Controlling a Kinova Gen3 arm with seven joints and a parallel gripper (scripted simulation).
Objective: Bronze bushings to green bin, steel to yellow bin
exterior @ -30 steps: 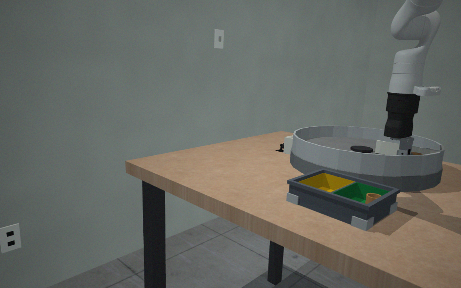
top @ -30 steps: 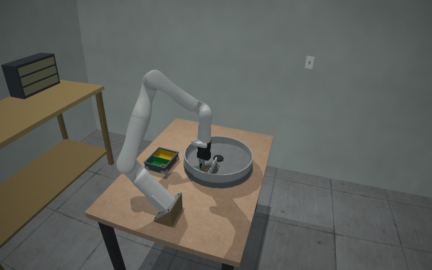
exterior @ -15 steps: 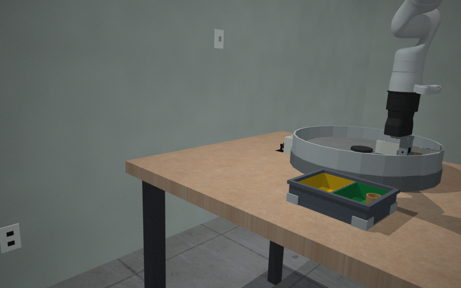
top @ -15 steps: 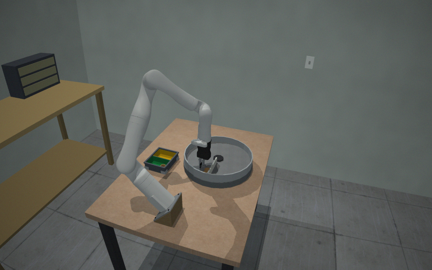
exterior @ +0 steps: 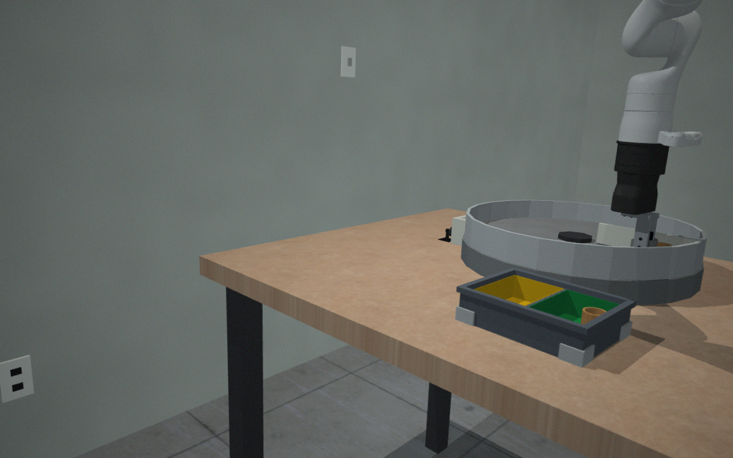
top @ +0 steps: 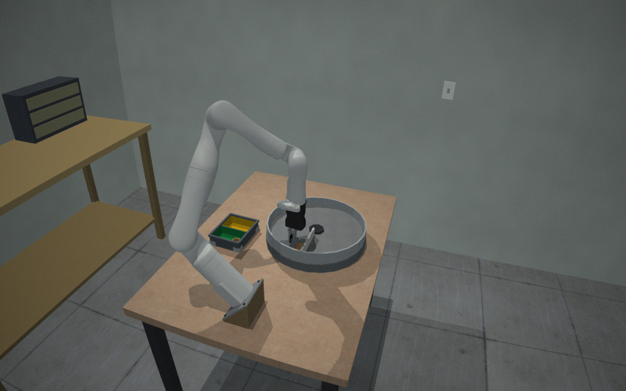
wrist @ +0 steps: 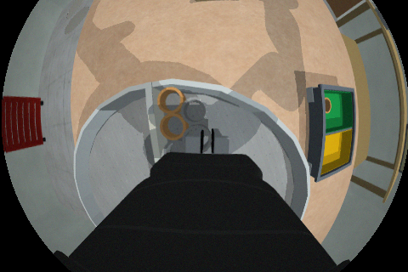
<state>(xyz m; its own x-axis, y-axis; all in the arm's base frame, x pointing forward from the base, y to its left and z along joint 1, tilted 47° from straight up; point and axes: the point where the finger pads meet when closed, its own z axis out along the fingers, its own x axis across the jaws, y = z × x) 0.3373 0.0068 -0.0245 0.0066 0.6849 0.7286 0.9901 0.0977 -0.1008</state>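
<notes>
My gripper is now 280 mm to the right of the bin tray and 60 mm above it. The rest, counted from my hand: grey turntable 140 mm ahead, 40 mm to the right, 30 mm below.
</notes>
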